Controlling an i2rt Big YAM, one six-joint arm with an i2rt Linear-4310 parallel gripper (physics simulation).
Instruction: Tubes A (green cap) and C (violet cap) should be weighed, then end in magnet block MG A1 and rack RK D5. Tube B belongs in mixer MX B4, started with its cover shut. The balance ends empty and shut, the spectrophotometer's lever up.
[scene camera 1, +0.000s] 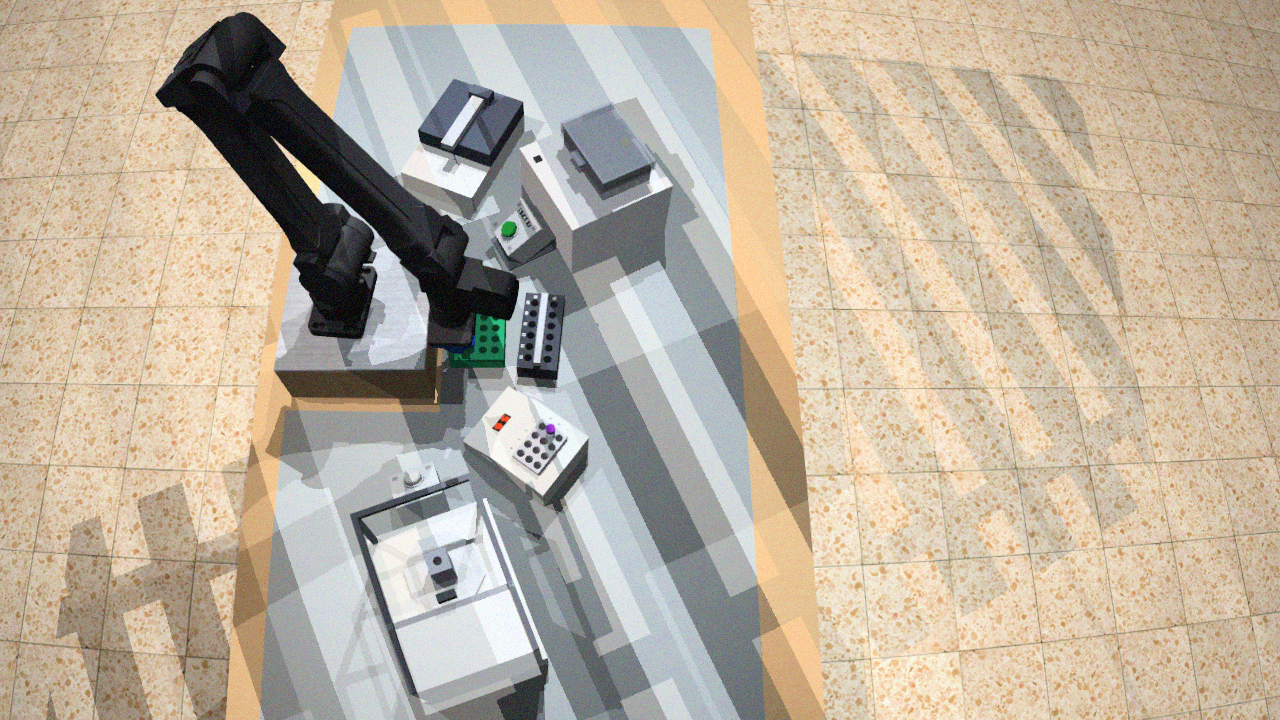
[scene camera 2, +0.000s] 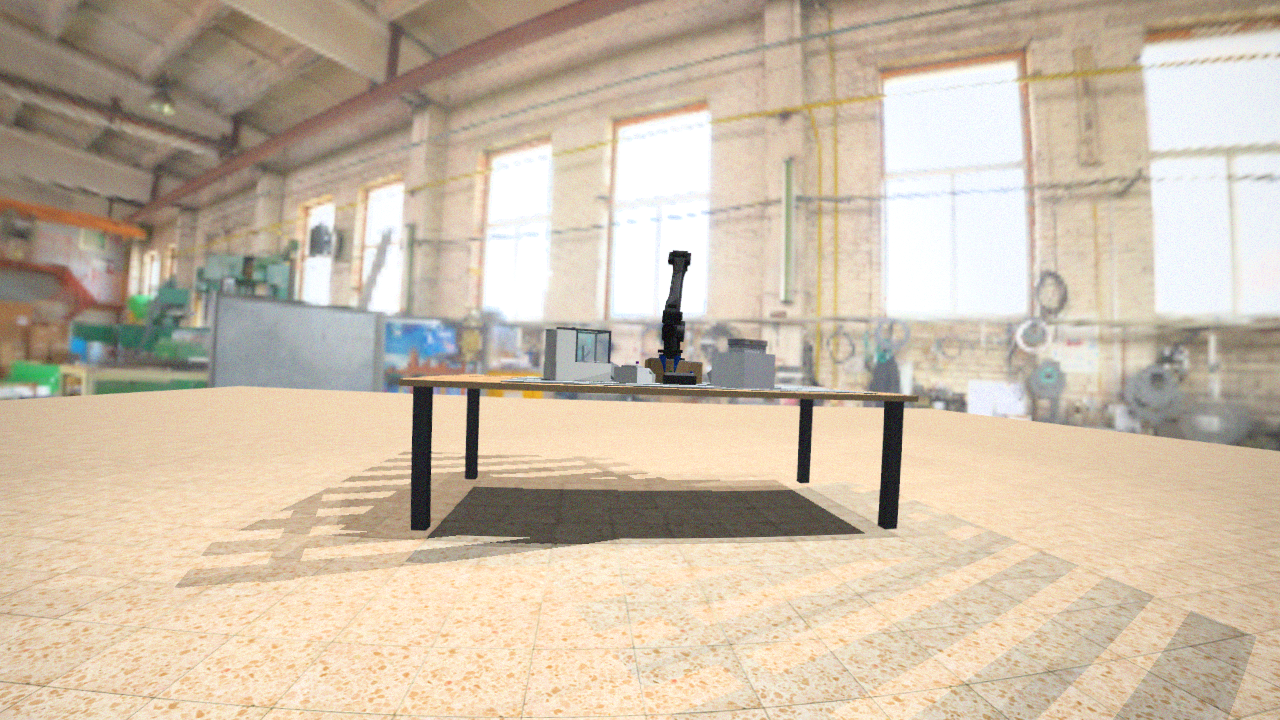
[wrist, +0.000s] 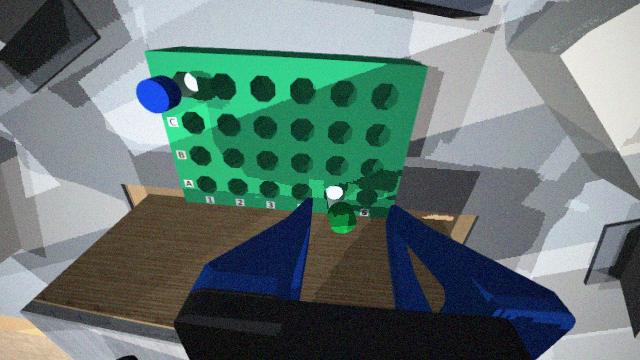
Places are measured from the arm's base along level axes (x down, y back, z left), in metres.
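Pixels of known places: gripper, fingertip midpoint: (scene camera 1: 458, 339) (wrist: 350, 211); arm's base, link origin: (scene camera 1: 344, 302) (scene camera 2: 671, 360).
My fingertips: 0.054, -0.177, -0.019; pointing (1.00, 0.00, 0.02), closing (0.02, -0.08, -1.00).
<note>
For each thing: its middle in the pictures, then the offset to it from my fingertips, as dx, dy, dz. "pt": a spot on its surface instead.
- green-capped tube A, body centre: (wrist: 335, 196) +0.014, +0.002, +0.007
- green rack, body centre: (wrist: 289, 135) (scene camera 1: 478, 326) +0.030, -0.023, +0.040
- blue-capped tube, body centre: (wrist: 183, 85) +0.014, -0.046, +0.090
- violet-capped tube C, body centre: (scene camera 1: 550, 433) -0.019, -0.159, -0.144
- white block unit, body centre: (scene camera 1: 525, 442) (scene camera 2: 635, 374) +0.010, -0.122, -0.151
- dark magnet block, body centre: (scene camera 1: 541, 334) (scene camera 2: 679, 378) +0.021, -0.125, +0.033
- balance, surface spot: (scene camera 1: 469, 646) pt -0.163, -0.096, -0.477
- white device with a dark lid, body centre: (scene camera 1: 462, 140) -0.006, +0.056, +0.379
- white-knobbed box, surface spot: (scene camera 1: 412, 476) pt -0.024, +0.031, -0.231
My gripper (scene camera 1: 460, 347) (scene camera 2: 669, 364) (wrist: 350, 211) is open with nothing between its fingers. In the wrist view its tips frame the green-capped tube A (wrist: 342, 219), which stands in hole A5 of the green rack (scene camera 1: 478, 361) (wrist: 280, 67). How far the fingers are above it I cannot tell. A blue-capped tube (wrist: 159, 94) stands in the rack's hole D1. The violet-capped tube C (scene camera 1: 550, 428) stands in the white block unit (scene camera 1: 490, 445). The dark magnet block (scene camera 1: 541, 358) with a white strip stands beside the rack. The balance (scene camera 1: 469, 646) holds a small grey holder; its door state is unclear.
A white device with a dark lid (scene camera 1: 501, 120) and a tall one with a grey lid (scene camera 1: 608, 143) stand at the far end, with a green-button box (scene camera 1: 508, 229) beside them. A white-knobbed box (scene camera 1: 412, 476) is near the balance. The arm's wooden base (scene camera 1: 358, 385) adjoins the rack.
</note>
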